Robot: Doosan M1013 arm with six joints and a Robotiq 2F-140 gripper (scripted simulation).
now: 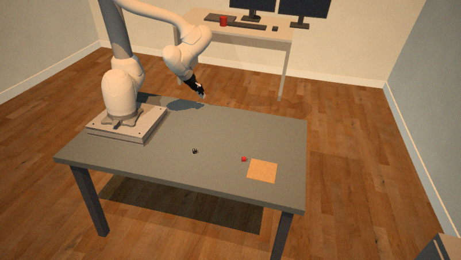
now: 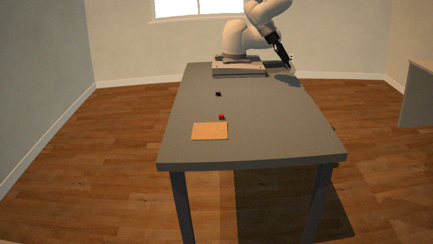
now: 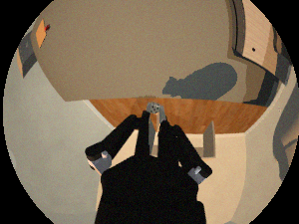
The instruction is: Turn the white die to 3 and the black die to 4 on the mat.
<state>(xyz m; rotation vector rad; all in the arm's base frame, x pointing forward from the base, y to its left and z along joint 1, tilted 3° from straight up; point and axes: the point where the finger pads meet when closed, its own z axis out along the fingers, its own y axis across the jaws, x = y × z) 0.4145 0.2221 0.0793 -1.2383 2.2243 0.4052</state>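
My hand is 3 cm above the white die, 1 cm to the right of it and 1 cm short of it. Round my hand: orange mat 51 cm to the right, 39 cm ahead, 12 cm below; black die 41 cm to the right, 11 cm below, 2 cm ahead; red die 45 cm to the right, 29 cm ahead, 11 cm below.
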